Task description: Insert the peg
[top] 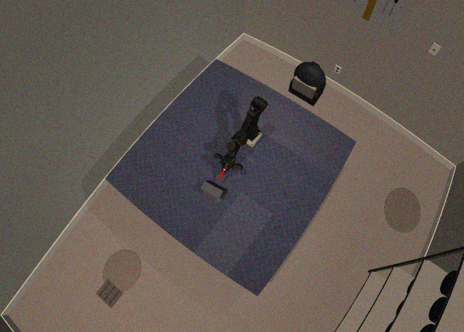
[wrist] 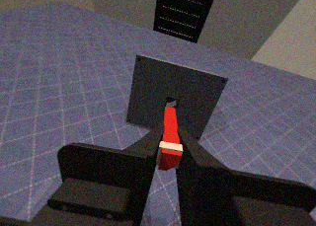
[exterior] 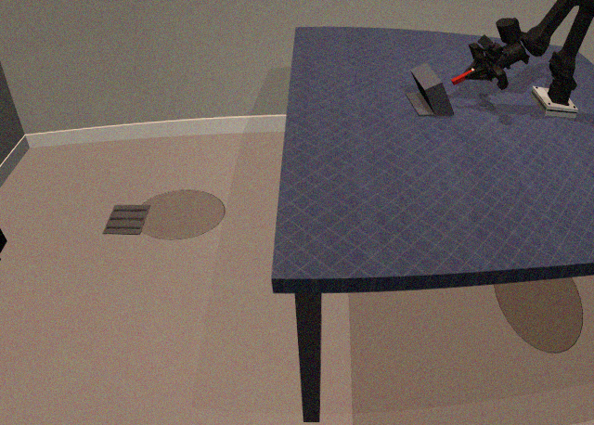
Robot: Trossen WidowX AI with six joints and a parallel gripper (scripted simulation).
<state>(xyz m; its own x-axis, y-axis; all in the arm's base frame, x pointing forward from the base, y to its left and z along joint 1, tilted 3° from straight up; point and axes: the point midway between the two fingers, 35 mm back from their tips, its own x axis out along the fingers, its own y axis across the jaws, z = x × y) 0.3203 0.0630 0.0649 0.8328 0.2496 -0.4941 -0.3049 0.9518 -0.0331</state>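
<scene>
The grey sloped panel is 9 cm ahead of my gripper tip, 2 cm to the left of it and 5 cm below it. Also, from my gripper tip: red peg: 1 cm behind, 1 cm above.
</scene>
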